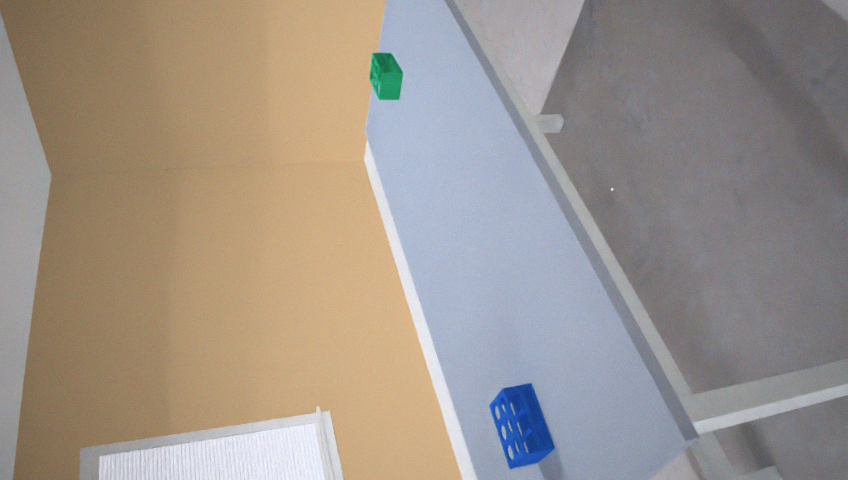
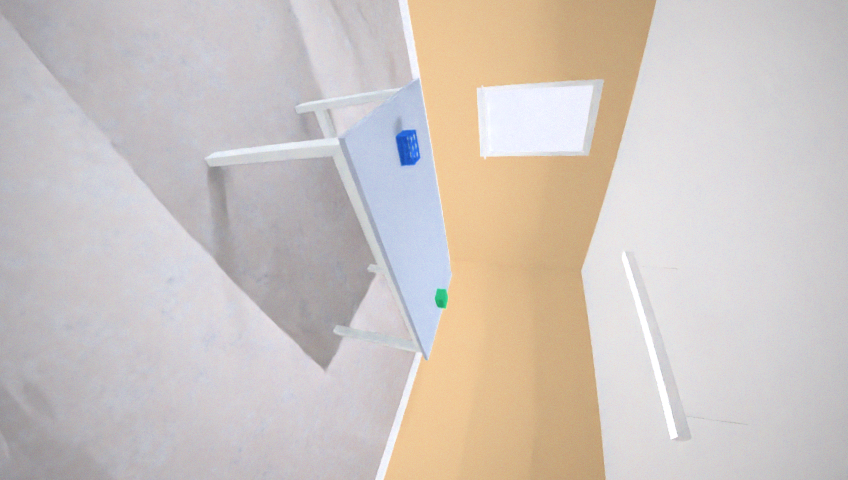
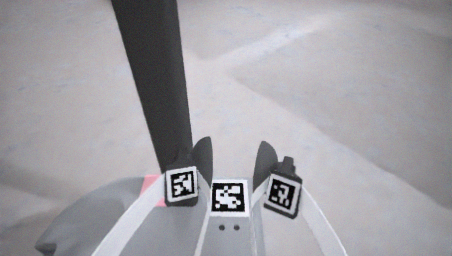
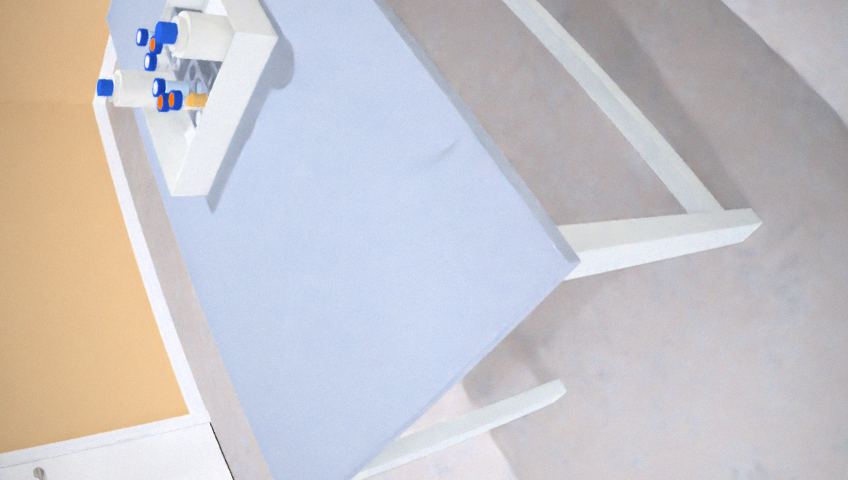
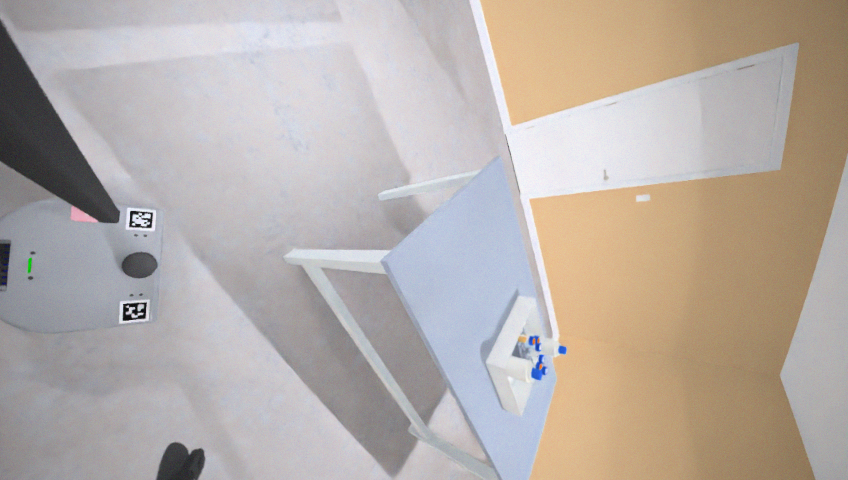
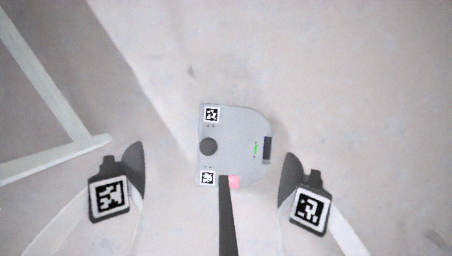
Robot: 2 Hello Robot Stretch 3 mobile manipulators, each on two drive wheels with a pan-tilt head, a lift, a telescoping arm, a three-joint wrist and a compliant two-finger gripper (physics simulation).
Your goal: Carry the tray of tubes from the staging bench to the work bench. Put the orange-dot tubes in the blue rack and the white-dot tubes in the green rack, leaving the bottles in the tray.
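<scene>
The white tray (image 4: 235,113) (image 5: 511,333) stands on the staging bench (image 4: 333,237) (image 5: 458,267). It holds two white bottles (image 4: 205,35) (image 4: 136,88), three orange-dot tubes (image 4: 152,44) (image 4: 163,102) (image 4: 174,99) and three white-dot tubes (image 4: 141,36) (image 4: 150,61) (image 4: 158,87), all blue-capped. The blue rack (image 1: 522,425) (image 2: 408,147) and green rack (image 1: 387,77) (image 2: 440,298) stand near opposite ends of the work bench (image 1: 487,178) (image 2: 398,208). The r1 gripper (image 3: 234,150) is open and empty, over the floor. The r2 gripper (image 6: 214,152) is wide open and empty, above its own base, away from the tray.
The r2 base (image 5: 77,267) (image 6: 235,125) stands on the floor off the staging bench's long side. A bench leg (image 5: 339,259) (image 6: 55,159) stands near it. Behind the staging bench is a wall with a white door (image 5: 654,130). A window (image 2: 535,118) is in the wall by the work bench.
</scene>
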